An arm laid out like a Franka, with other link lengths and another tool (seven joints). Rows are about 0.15 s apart.
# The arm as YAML. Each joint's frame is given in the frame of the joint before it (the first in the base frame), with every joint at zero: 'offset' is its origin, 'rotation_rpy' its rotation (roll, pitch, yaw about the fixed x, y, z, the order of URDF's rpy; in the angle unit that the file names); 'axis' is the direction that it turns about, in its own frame. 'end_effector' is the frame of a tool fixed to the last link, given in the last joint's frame.
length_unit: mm
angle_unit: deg
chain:
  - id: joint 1
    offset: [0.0, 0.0, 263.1]
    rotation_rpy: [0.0, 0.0, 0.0]
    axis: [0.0, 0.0, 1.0]
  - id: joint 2
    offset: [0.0, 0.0, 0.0]
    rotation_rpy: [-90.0, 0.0, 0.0]
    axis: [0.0, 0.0, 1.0]
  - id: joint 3
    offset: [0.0, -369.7, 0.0]
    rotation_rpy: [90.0, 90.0, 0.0]
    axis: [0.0, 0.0, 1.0]
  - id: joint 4
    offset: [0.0, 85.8, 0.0]
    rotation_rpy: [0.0, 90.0, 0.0]
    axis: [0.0, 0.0, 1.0]
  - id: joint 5
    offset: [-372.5, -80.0, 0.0]
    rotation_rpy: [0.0, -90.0, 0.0]
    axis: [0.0, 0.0, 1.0]
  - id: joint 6
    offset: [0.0, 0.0, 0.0]
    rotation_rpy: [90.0, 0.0, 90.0]
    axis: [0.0, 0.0, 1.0]
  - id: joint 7
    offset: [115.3, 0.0, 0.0]
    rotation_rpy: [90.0, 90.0, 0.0]
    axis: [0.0, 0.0, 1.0]
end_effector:
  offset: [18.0, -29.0, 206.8]
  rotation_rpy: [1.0, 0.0, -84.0]
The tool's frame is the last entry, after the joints.
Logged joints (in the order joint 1, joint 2, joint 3, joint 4, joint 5, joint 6, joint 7), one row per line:
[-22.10 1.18 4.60 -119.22 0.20 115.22 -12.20]
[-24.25 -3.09 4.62 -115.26 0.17 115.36 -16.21]
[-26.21 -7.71 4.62 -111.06 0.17 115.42 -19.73]
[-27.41 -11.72 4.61 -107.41 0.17 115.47 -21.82]
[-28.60 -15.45 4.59 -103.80 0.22 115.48 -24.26]
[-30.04 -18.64 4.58 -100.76 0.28 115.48 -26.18]
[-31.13 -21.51 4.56 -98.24 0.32 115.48 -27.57]
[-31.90 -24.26 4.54 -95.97 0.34 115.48 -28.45]
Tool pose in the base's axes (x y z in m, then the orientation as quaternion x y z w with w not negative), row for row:
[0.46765 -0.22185 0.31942 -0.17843 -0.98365 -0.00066 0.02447]
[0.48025 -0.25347 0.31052 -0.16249 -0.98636 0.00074 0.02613]
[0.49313 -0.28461 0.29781 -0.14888 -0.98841 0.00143 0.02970]
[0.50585 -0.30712 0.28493 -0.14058 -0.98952 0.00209 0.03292]
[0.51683 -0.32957 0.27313 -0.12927 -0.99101 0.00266 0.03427]
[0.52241 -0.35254 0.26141 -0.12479 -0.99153 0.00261 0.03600]
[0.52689 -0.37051 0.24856 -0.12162 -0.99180 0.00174 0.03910]
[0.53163 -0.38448 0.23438 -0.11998 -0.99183 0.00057 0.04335]
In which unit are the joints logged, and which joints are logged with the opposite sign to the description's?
The joints are logged in degrees. Opposite sign: joint 2, joint 3.
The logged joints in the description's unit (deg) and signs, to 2 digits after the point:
[-22.10 -1.18 -4.60 -119.22 0.20 115.22 -12.20]
[-24.25 3.09 -4.62 -115.26 0.17 115.36 -16.21]
[-26.21 7.71 -4.62 -111.06 0.17 115.42 -19.73]
[-27.41 11.72 -4.61 -107.41 0.17 115.47 -21.82]
[-28.60 15.45 -4.59 -103.80 0.22 115.48 -24.26]
[-30.04 18.64 -4.58 -100.76 0.28 115.48 -26.18]
[-31.13 21.51 -4.56 -98.24 0.32 115.48 -27.57]
[-31.90 24.26 -4.54 -95.97 0.34 115.48 -28.45]

